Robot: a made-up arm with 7 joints.
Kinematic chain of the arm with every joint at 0, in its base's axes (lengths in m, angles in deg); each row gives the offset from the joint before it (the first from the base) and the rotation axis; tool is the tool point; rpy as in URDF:
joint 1: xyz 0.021 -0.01 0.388 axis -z
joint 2: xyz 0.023 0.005 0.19 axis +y
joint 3: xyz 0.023 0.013 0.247 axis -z
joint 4: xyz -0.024 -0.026 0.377 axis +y
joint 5: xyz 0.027 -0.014 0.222 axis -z
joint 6: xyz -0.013 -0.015 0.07 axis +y
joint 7: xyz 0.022 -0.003 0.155 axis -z
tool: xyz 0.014 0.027 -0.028 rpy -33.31 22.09 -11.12
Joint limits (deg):
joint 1: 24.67..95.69
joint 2: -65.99..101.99
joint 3: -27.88..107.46
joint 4: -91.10..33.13
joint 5: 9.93..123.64
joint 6: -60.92..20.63
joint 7: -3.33..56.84
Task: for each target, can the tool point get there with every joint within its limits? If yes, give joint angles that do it. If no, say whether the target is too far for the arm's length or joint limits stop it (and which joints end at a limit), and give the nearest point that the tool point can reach.
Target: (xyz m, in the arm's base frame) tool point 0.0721 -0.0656 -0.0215
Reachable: no: joint limits stop it (at a limit: joint 2, joint 3, joint 4, joint 6, joint 7) | nearest point 0.4761 -0.5052 0.2783 | short by 0.668 m
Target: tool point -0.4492 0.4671 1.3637
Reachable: yes | joints 49.79 -41.12 -12.17 -7.06 79.48 -3.07 15.90
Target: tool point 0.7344 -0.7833 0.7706
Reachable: yes | joints 49.98 84.16 22.46 -16.40 101.16 -26.17 26.57
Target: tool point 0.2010 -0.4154 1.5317
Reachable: yes | joints 65.11 30.21 11.08 -16.73 114.92 -9.36 39.02
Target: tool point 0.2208 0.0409 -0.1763
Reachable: no: joint limits stop it (at a limit: joint 1, joint 2, joint 3, joint 4, joint 6, joint 7) | nearest point 0.6943 0.1099 0.2616 | short by 0.649 m
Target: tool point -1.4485 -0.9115 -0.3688
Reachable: no: too far | nearest point -0.3019 -0.8503 0.2449 | short by 1.302 m
